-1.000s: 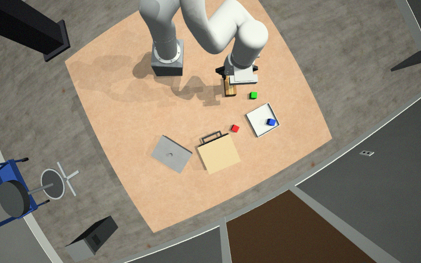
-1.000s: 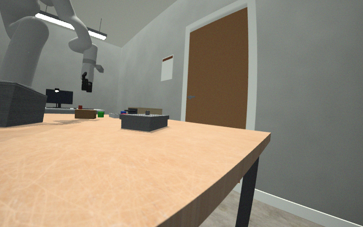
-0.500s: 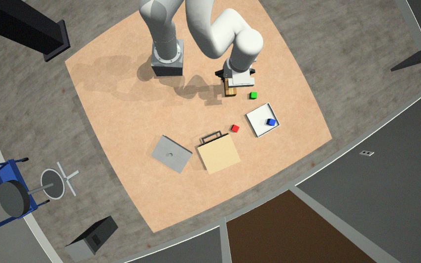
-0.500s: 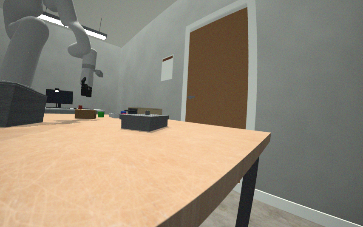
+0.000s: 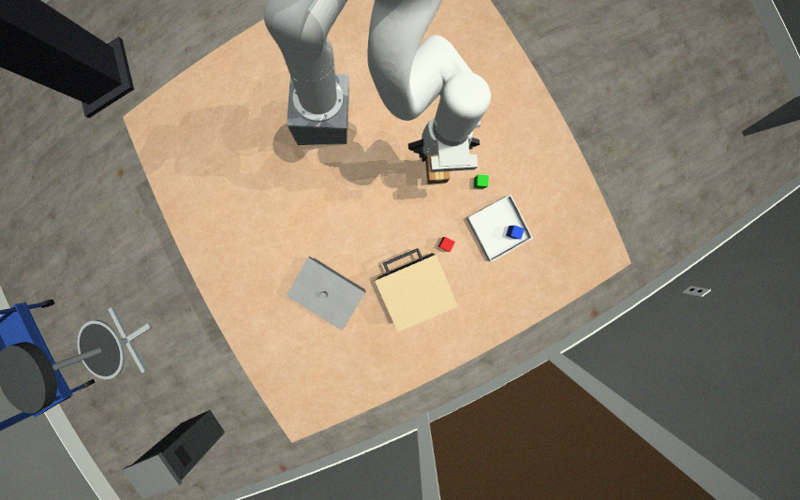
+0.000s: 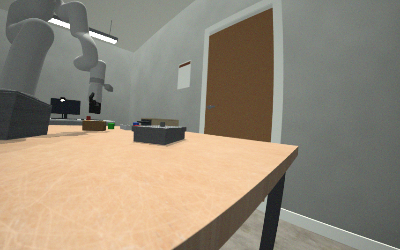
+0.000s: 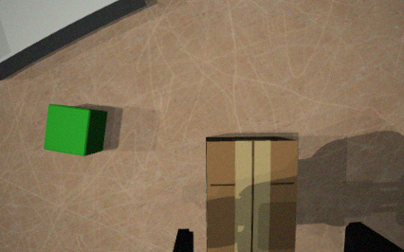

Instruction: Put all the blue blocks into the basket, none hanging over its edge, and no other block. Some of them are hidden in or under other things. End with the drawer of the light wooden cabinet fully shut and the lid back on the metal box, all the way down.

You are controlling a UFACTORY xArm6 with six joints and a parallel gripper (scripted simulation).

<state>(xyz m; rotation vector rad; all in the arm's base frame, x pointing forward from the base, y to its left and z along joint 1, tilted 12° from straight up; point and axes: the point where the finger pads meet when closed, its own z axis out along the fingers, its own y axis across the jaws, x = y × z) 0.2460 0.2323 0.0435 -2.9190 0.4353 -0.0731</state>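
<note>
Now: the small brown box 70 mm below my hand. The rest, counted from my hand: light wooden cabinet 310 mm ahead, 180 mm to the right, 70 mm below; then white basket 240 mm ahead, 110 mm to the left, 100 mm below; then red block 230 mm ahead, 60 mm to the right, 90 mm below.
</note>
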